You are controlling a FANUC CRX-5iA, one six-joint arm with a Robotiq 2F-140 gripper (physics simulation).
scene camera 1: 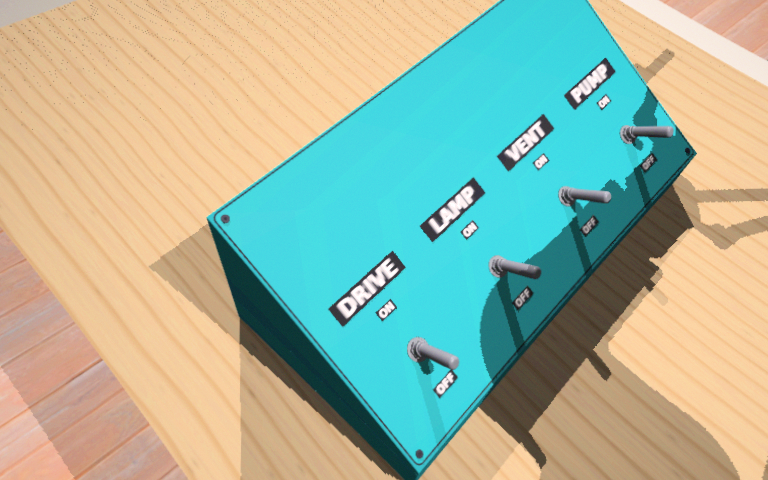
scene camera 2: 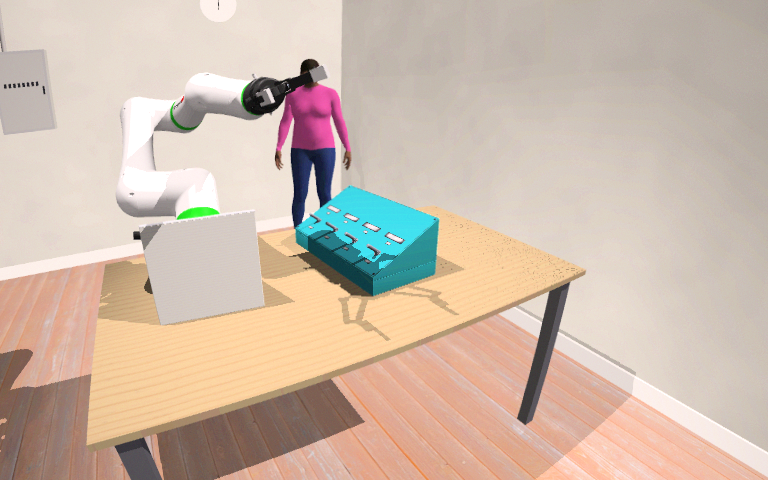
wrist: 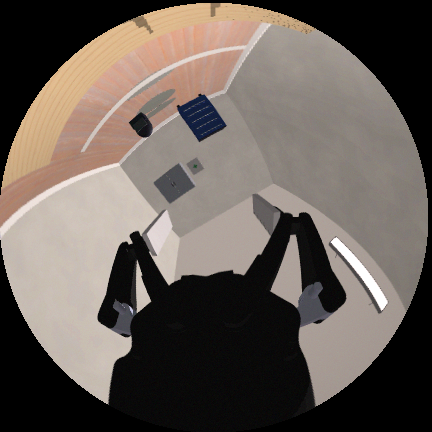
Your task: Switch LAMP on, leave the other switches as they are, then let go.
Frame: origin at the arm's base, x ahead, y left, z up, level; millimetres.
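Seen in the pictures: gripper, between the fingertips: (scene camera 2: 299, 82) (wrist: 209, 210); arm's base, origin of its link: (scene camera 2: 202, 247).
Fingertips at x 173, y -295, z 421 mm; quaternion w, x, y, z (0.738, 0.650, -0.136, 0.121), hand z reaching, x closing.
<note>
Offsets run from my fingertips to a thing's top centre. Level surfaces: height alone.
A teal switch box (scene camera 1: 339, 198) (scene camera 2: 396, 209) stands on the table with four grey levers on its sloping face. The LAMP lever {dx +276, dy +362, dz -450 mm} (scene camera 1: 516, 267) (scene camera 2: 331, 226) is second from the DRIVE end and leans to its OFF side. The DRIVE lever {dx +276, dy +482, dz -450 mm} (scene camera 1: 436, 354), VENT lever {dx +277, dy +242, dz -450 mm} (scene camera 1: 586, 195) and PUMP lever {dx +278, dy +122, dz -450 mm} (scene camera 1: 648, 131) lean to OFF too. My gripper (scene camera 2: 292, 85) (wrist: 209, 210) is wide open and empty, held high above the table and well away from the levers. The box does not show in the wrist view.
The wooden table {dz -581 mm} (scene camera 1: 113, 141) (scene camera 2: 226, 362) (wrist: 35, 105) carries the box, the arm's base and an upright light grey plate (scene camera 2: 206, 277) beside it. A person in a pink top (scene camera 2: 312, 116) stands behind the table. Arm shadows fall across the box's lower face.
</note>
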